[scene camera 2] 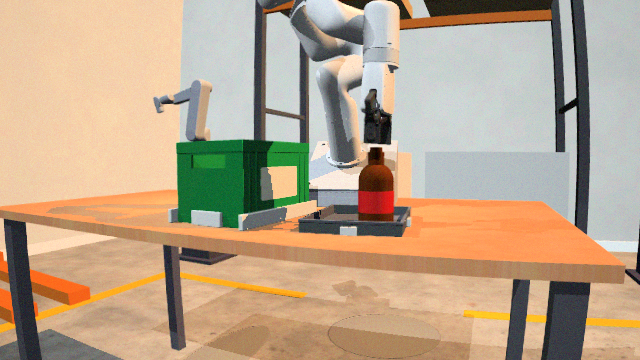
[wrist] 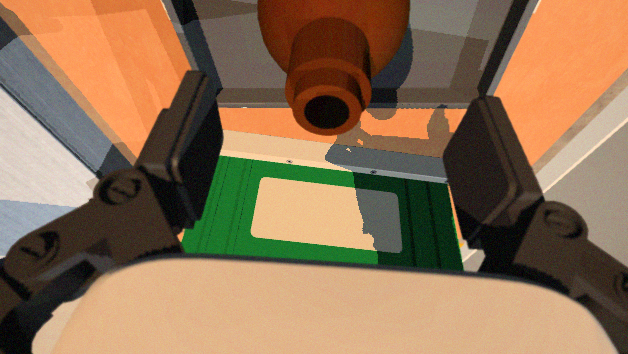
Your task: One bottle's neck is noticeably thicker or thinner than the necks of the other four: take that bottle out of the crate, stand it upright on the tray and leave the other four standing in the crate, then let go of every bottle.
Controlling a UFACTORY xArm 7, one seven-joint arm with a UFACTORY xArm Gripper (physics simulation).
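Frame: origin at the arm's base, x back, y right, z up, level; centimetres.
Where they show: gripper, between the fingertips: [scene camera 2: 377, 144] [wrist: 338, 115]; arm's base, origin of its link: [scene camera 2: 346, 156].
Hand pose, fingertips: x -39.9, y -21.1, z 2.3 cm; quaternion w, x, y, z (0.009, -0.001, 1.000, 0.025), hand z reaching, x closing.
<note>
Each offset is from my fingertips to the centre of the thing. "pt": to the spot under its first point. Level surfaces: height alone.
A brown bottle @[dx +0.4, dy +0.5, dz -8.3 cm] [scene camera 2: 376, 180] [wrist: 328, 50] with a red label stands upright on the dark grey tray @[dx -0.4, dy +3.3, dz -15.3 cm] [scene camera 2: 350, 228] [wrist: 225, 97], towards the tray's right side in the scene view. My gripper [scene camera 2: 378, 142] [wrist: 338, 115] is wide open and empty. In the scene view its fingertips are just above the bottle's mouth; in the wrist view the neck lies between the spread fingers' directions, apart from both pads. The green crate @[dx -1.0, dy +31.1, dz -7.8 cm] [scene camera 2: 212, 185] [wrist: 200, 235] stands left of the tray in the scene view. Its walls hide what is inside, so the other bottles do not show.
Light blocks @[pt dx -15.9, dy +31.5, dz -15.0 cm] [scene camera 2: 206, 218] and a long rail @[dx -1.6, dy +21.3, dz -15.1 cm] [scene camera 2: 277, 215] sit against the crate's base on the wooden table @[dz -16.6 cm] [scene camera 2: 480, 235]. A small grey jointed arm [scene camera 2: 198, 110] rises behind the crate. A dark shelf rack [scene camera 2: 581, 125] stands behind the table.
</note>
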